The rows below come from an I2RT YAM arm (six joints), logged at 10 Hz.
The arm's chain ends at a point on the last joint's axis. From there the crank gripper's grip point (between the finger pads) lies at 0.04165 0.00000 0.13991 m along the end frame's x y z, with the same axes.
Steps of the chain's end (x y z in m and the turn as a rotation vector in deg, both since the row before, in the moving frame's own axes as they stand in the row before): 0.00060, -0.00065, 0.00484, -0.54, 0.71, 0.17; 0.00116, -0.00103, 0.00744, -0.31, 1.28, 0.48; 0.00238, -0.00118, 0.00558, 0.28, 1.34, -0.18; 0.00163, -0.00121, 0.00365, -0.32, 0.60, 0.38; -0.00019, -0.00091, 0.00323, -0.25, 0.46, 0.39; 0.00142, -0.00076, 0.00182, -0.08, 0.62, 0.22; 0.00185, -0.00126, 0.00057, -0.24, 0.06, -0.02
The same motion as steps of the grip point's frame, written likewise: 0.00233, 0.00079, 0.00431, -0.54, 0.71, 0.17; 0.00427, 0.00009, 0.00647, -0.31, 1.28, 0.48; 0.00564, -0.00200, 0.00457, 0.28, 1.34, -0.18; 0.00309, -0.00015, 0.00320, -0.32, 0.60, 0.38; 0.00093, -0.00001, 0.00289, -0.25, 0.46, 0.39; 0.00293, -0.00040, 0.00136, -0.08, 0.62, 0.22; 0.00200, -0.00069, 0.00053, -0.24, 0.06, -0.02
